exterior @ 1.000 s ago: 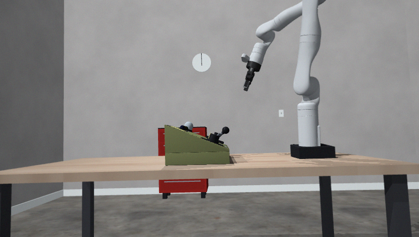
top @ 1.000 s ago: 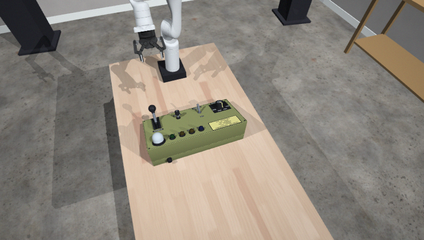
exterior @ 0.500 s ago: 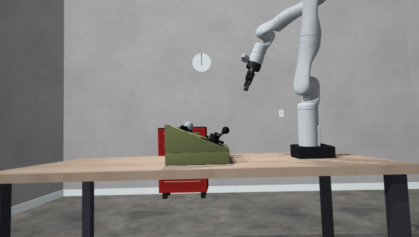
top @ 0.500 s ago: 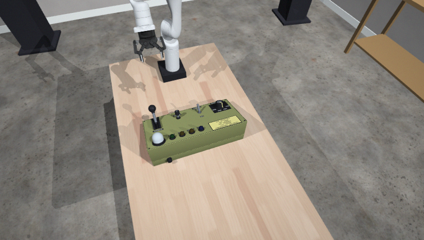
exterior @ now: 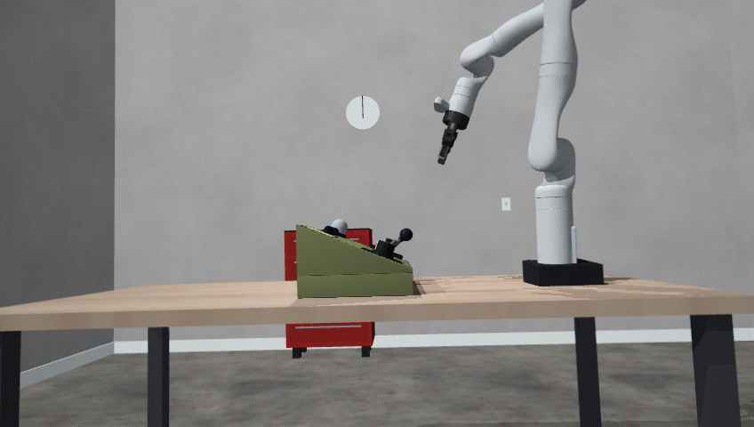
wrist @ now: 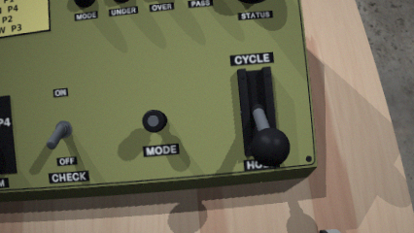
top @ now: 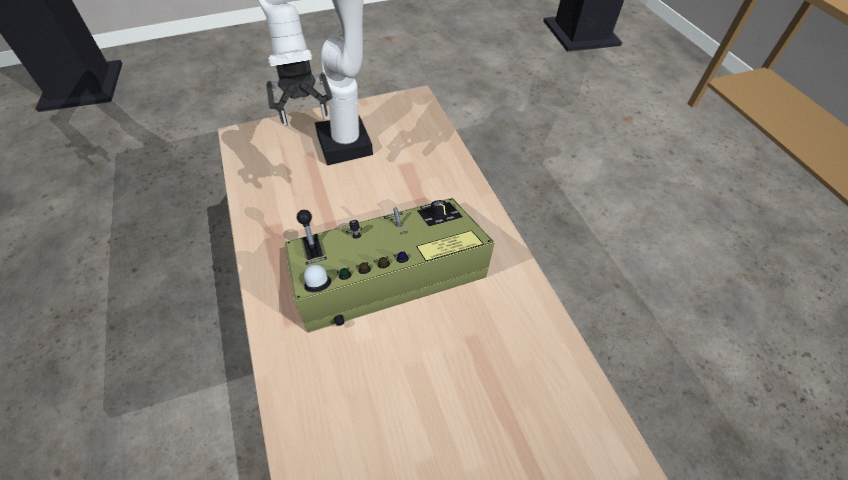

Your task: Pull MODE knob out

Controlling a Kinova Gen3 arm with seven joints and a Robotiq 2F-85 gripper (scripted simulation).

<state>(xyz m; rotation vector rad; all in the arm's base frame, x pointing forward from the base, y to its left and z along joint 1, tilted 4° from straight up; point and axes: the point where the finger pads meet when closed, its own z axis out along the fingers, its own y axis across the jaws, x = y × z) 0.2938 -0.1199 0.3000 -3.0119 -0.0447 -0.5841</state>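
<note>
My gripper is now 160 mm short of the black mode knob, 70 mm to the right of it and 260 mm above it. Round my hand: rotary selector: 140 mm ahead, 320 mm to the left, 260 mm below; then black ball lever: 150 mm ahead, 50 mm to the right, 250 mm below; then check toggle: 140 mm ahead, 190 mm to the left, 260 mm below.
</note>
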